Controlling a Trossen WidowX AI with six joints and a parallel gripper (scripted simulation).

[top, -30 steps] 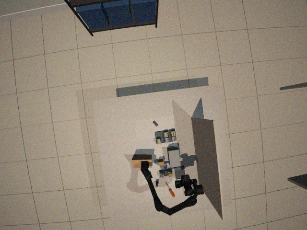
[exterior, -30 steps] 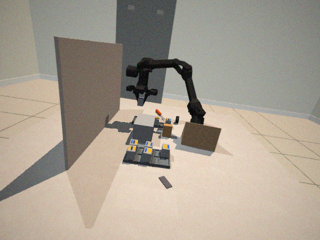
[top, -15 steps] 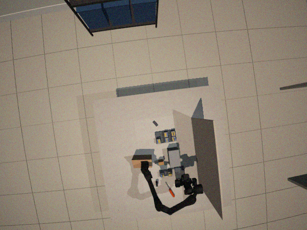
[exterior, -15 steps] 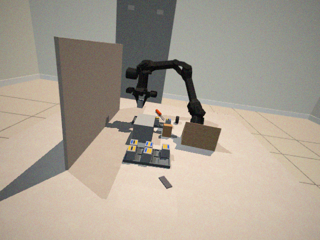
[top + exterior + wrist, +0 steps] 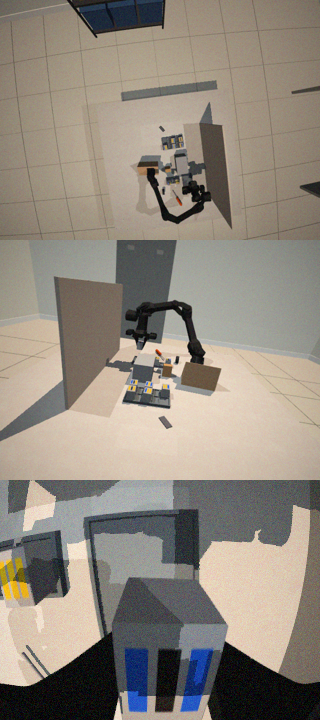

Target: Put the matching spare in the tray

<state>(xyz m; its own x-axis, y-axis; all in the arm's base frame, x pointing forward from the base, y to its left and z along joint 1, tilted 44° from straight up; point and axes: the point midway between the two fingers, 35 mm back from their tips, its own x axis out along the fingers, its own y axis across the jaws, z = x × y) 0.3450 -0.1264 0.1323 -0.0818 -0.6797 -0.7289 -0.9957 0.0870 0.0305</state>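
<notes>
Right now my gripper tip is 100 mm above the grey rimmed tray and 10 mm past it. Round my gripper tip: grey spare block 20 mm above; then mounted unit 190 mm to the left, 60 mm behind, 50 mm below; then small orange box 190 mm behind, 140 mm to the left, 70 mm below.
</notes>
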